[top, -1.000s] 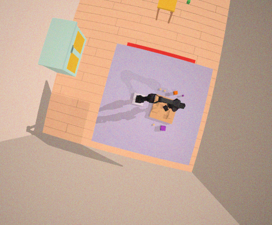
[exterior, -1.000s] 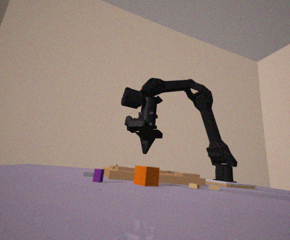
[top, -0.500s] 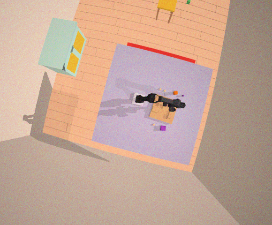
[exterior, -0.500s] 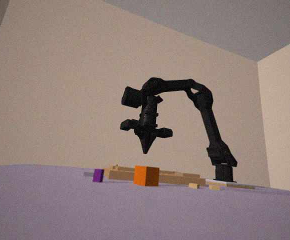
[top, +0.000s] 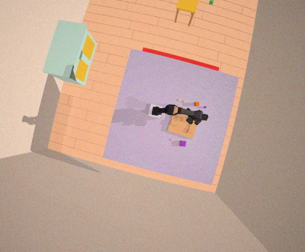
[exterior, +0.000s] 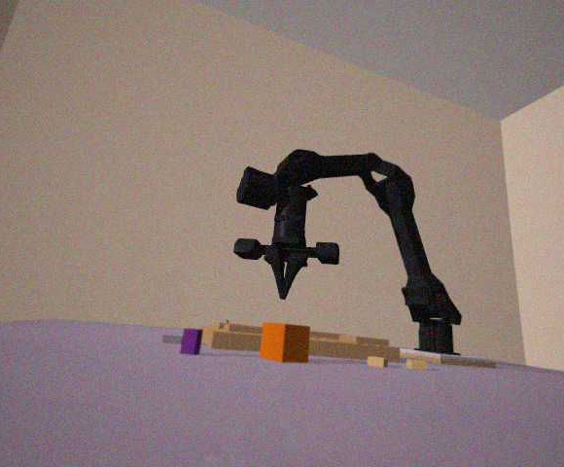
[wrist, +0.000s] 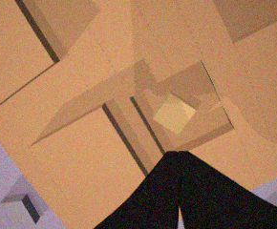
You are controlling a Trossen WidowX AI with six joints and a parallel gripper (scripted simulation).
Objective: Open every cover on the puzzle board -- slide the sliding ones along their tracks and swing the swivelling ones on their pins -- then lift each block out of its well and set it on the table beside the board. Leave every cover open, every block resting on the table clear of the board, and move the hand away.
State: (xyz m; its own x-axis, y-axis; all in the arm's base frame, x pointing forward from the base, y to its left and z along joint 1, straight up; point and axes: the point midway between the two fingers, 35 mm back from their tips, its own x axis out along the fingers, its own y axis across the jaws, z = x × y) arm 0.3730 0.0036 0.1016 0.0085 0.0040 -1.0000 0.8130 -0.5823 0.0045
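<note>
Right now the wooden puzzle board is 40 mm behind my gripper tip, 40 mm to the right of it and 60 mm below it. The rest, counted from my gripper tip: grey flat piece: 170 mm ahead, 80 mm below; orange block: 70 mm ahead, 160 mm to the left, 60 mm below.
</note>
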